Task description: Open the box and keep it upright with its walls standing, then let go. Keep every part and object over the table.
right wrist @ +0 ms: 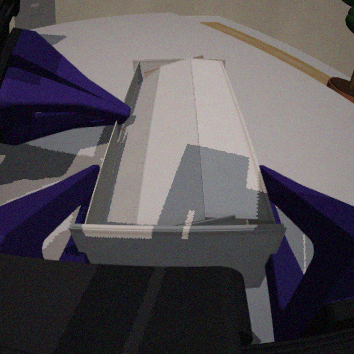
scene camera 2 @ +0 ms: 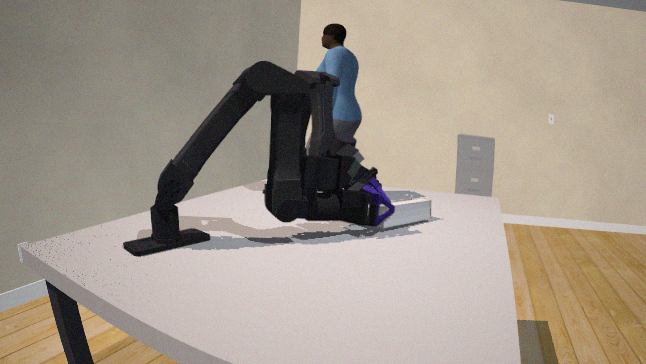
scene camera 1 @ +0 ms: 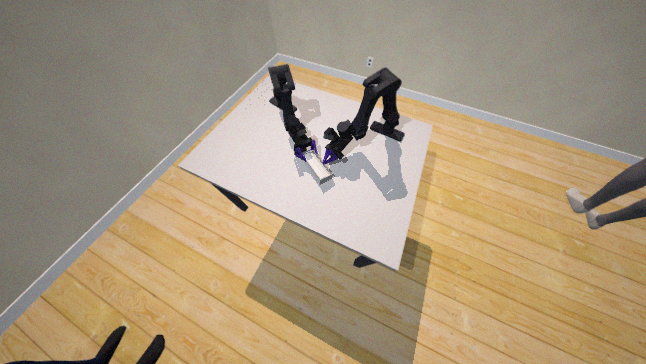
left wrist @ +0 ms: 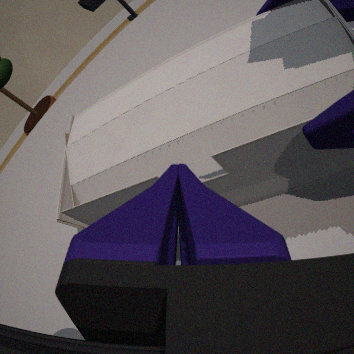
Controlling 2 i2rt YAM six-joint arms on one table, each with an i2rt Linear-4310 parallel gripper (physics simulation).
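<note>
A long, low white box lies flat on the table, its two long top flaps folded nearly shut; it also shows in scene camera 2. My right gripper straddles the box's near end, one purple finger against each long side. My left gripper is shut and empty. Its joined tips press at the box's long side, just under the flap edge. In the right wrist view the left gripper's tip touches the side flap, which stands slightly lifted.
A person stands behind the table and a grey filing cabinet is by the far wall. Another figure's legs show at the right. The box sits mid-table, well away from all edges.
</note>
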